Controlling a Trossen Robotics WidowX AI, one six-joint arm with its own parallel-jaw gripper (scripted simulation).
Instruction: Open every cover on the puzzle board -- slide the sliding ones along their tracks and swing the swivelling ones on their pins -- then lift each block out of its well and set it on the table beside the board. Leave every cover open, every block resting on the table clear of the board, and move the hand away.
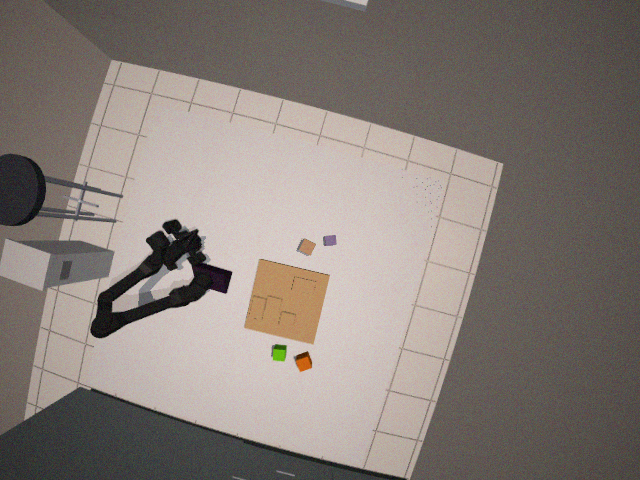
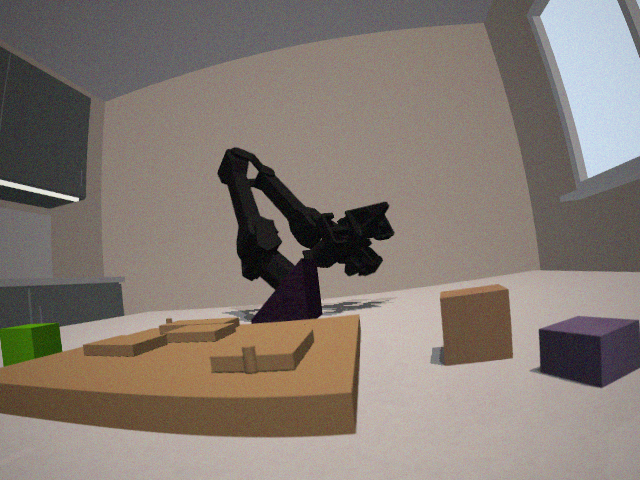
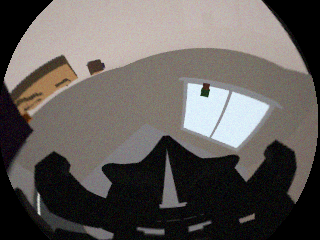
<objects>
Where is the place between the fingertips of my gripper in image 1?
At 197,229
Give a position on a tan puzzle board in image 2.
171,389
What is my gripper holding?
Nothing.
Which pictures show my gripper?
Image 1, image 2 and image 3: all of them.
</objects>
